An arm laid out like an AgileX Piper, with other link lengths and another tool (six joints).
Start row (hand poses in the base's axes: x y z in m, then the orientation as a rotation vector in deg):
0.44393 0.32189 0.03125 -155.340 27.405 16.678
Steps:
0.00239 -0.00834 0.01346 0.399 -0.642 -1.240
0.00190 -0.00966 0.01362 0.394 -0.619 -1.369
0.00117 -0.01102 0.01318 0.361 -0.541 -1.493
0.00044 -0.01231 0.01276 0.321 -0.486 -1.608
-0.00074 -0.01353 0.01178 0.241 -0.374 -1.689
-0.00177 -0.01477 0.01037 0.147 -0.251 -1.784
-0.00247 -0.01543 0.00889 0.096 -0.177 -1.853
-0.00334 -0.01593 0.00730 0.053 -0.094 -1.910
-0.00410 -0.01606 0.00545 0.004 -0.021 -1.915
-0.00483 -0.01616 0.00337 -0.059 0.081 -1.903
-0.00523 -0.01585 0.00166 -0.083 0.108 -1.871
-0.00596 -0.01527 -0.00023 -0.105 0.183 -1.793
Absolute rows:
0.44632 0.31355 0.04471 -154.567 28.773 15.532
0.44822 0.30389 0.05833 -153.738 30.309 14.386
0.44939 0.29287 0.07151 -152.880 32.028 13.308
0.44983 0.28056 0.08427 -151.999 33.911 12.265
0.44909 0.26703 0.09605 -151.145 35.941 11.331
0.44732 0.25226 0.10642 -150.325 38.145 10.509
0.44485 0.23683 0.11531 -149.501 40.462 9.749
0.44151 0.22090 0.12261 -148.669 42.878 9.067
0.43741 0.20484 0.12806 -147.853 45.326 8.461
0.43258 0.18868 0.13143 -147.078 47.799 7.967
0.42735 0.17283 0.13309 -146.308 50.237 7.507
0.42139 0.15756 0.13286 -145.573 52.600 7.156

